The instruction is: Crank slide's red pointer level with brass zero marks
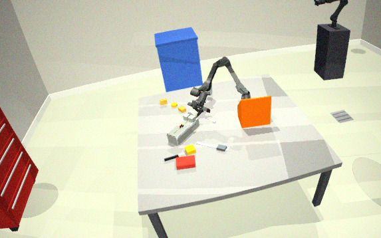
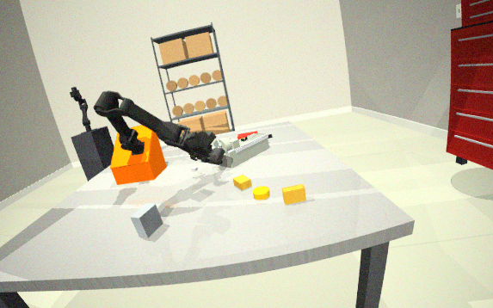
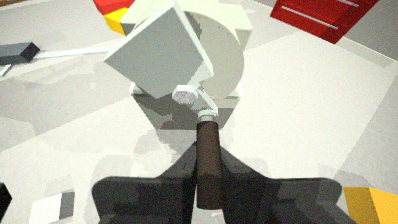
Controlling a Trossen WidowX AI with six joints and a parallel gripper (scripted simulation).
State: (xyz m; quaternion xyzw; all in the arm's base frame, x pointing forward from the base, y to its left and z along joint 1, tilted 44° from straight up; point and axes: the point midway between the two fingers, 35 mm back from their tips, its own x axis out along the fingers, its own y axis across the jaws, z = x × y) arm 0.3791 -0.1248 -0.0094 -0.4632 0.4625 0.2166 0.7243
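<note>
Now: the dark brown crank handle 10 mm behind my gripper tip, 10 mm to the right of it and 30 mm above it. Also, from my gripper tip: yellow block 60 mm ahead, 330 mm to the left, 20 mm below; then grey cube 160 mm behind, 390 mm to the right; then red pointer 110 mm ahead, 150 mm to the left, 50 mm above.
</note>
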